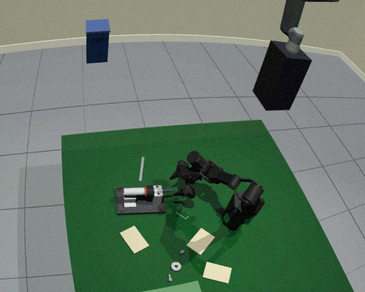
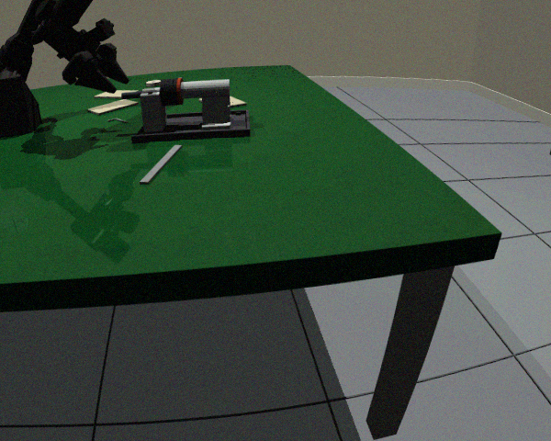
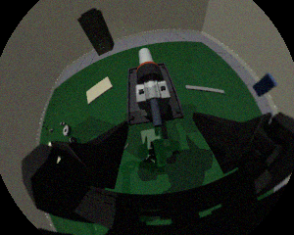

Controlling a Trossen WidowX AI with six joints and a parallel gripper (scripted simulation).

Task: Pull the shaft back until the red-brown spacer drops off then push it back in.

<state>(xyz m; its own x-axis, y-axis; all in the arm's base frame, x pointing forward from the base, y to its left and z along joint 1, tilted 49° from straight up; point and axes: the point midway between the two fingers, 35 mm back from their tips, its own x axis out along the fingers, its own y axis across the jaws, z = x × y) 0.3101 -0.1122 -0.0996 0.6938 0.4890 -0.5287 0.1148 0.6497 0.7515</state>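
The black spacer is 100 mm ahead of my gripper tip, 10 mm to the right of it and 20 mm below it. Also, from my gripper tip: grey bar: 90 mm ahead, 200 mm to the right, 100 mm below; then nut: 20 mm ahead, 300 mm to the left, 90 mm below; then red-brown spacer: 120 mm ahead, 10 mm to the right, 20 mm below.
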